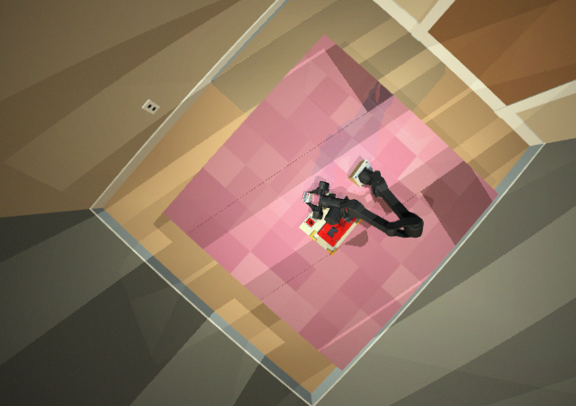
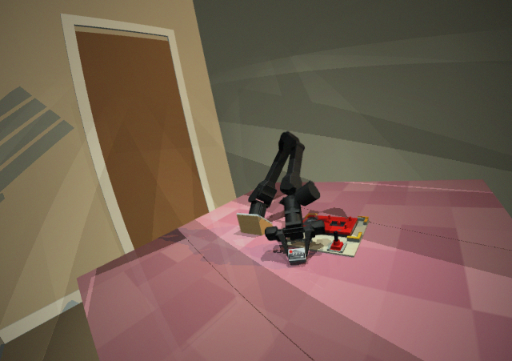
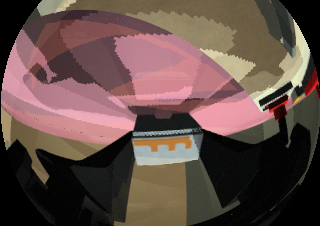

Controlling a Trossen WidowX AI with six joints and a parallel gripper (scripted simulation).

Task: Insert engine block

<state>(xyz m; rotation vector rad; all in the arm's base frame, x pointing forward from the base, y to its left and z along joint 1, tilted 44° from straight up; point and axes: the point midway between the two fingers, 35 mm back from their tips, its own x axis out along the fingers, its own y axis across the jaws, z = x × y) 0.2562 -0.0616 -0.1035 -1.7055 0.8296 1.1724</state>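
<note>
The engine block is right at my gripper tip. Round my gripper tip: cream base board 20 cm to the left, 3 cm ahead, 1 cm below; then dark upright peg 10 cm to the left, 9 cm ahead, 2 cm above.
</note>
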